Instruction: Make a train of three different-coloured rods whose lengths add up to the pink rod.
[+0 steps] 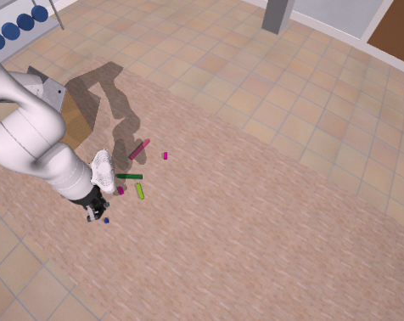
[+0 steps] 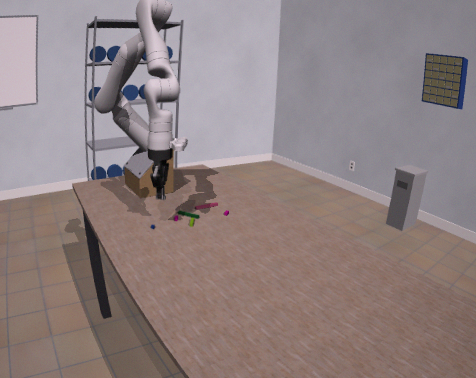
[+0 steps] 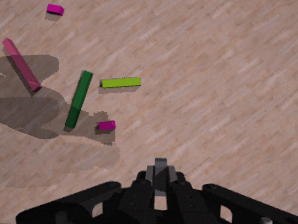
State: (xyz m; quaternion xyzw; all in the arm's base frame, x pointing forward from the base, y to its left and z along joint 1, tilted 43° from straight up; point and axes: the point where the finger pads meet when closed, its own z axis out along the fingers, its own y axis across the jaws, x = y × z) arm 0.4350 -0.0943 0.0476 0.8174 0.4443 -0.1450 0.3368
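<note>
Now: hand 10 mm past the blue rod, 30 mm to the left of it and 120 mm above it. Round my hand: green rod: 50 mm behind, 120 mm to the left, 120 mm below; then lime rod: 10 mm ahead, 100 mm to the left, 120 mm below; then grey rod: 20 mm below.
</note>
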